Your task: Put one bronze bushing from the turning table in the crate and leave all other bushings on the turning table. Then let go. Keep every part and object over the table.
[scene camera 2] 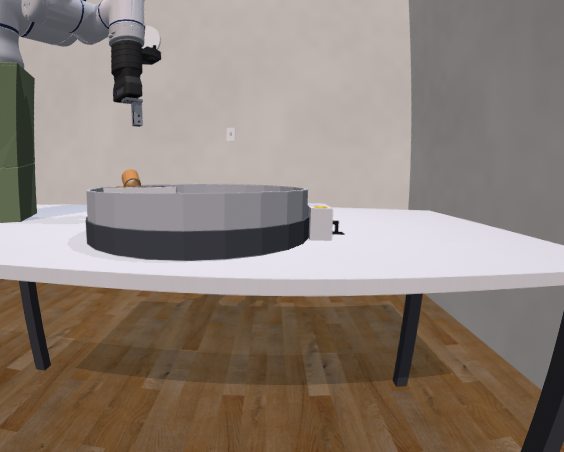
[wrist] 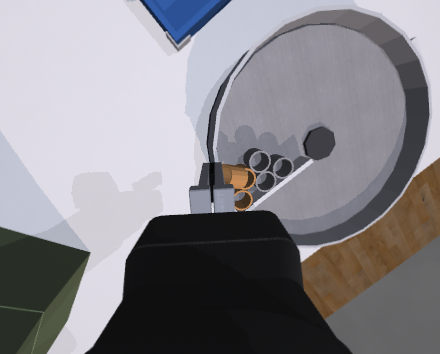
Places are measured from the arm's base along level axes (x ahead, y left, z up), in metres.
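Where they show: gripper, between the fingertips: (scene camera 2: pixel 137 125) (wrist: pixel 212 174).
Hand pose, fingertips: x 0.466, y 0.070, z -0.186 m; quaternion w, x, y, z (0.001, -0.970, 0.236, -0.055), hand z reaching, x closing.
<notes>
Each offset is from my fingertips to the top centre of the thing. "pt": to the spot under its first point. Level surfaces: height alone.
My gripper (scene camera 2: pixel 137 125) (wrist: pixel 212 174) is shut with nothing between its fingers, well above the turning table (scene camera 2: pixel 240 210) (wrist: pixel 417 112). A bronze bushing {0.019 m ahead, 0.056 m right, 0.106 m down} (scene camera 2: pixel 131 177) (wrist: pixel 236 176) is tilted; it pokes above the rim in the scene view and shows right of the fingertips in the wrist view. What it rests on is unclear. Another bronze bushing {0.015 m ahead, 0.109 m right, 0.143 m down} (wrist: pixel 243 200) stands open end up beside it. Three grey bushings, two at the back {pt 0.065 m ahead, 0.046 m right, 0.152 m down} (wrist: pixel 249 155) {pt 0.113 m ahead, 0.080 m right, 0.143 m down} (wrist: pixel 283 158) and one in front {pt 0.060 m ahead, 0.115 m right, 0.144 m down} (wrist: pixel 265 190), stand close by. Part of the blue crate {pt 0.092 m ahead, 0.205 m left, 0.229 m down} (wrist: pixel 185 17) shows at the wrist view's top.
A thin straight divider {pt 0.099 m ahead, 0.122 m right, 0.144 m down} (wrist: pixel 285 182) runs from the dark centre hub {0.201 m ahead, 0.105 m right, 0.173 m down} (wrist: pixel 319 143) towards the rim, beside the bushings. A pale box with a yellow top {0.432 m ahead, 0.072 m right, 0.176 m down} (scene camera 2: pixel 320 224) adjoins the turning table. The green pedestal (scene camera 2: pixel 17 145) (wrist: pixel 40 270) stands at the left. The white table {0.234 m down} (scene camera 2: pixel 400 250) has its edge in front.
</notes>
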